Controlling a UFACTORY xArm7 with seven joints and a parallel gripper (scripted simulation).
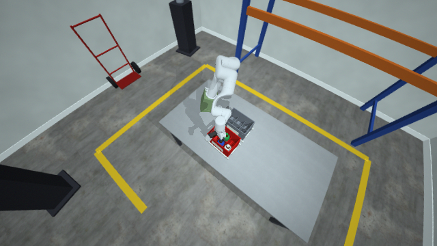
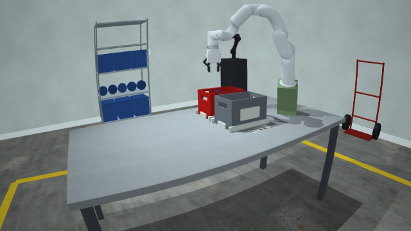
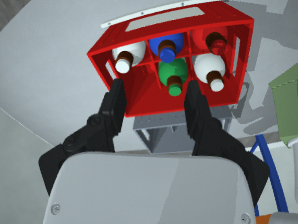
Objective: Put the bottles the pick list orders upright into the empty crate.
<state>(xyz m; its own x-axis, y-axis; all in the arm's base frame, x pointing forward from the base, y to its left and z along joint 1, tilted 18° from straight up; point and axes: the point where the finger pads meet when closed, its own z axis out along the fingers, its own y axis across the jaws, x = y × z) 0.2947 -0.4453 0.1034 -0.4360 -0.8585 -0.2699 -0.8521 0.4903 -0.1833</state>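
Now: the white-label bottle 220 mm below my hand, 90 mm ahead of it and 20 mm to the left of it. From my hand the other things lie so: red crate: 220 mm below, 80 mm to the left, 10 mm ahead; red bottle: 220 mm below, 90 mm behind, 60 mm to the left; blue-capped bottle: 220 mm below, 40 mm to the left.
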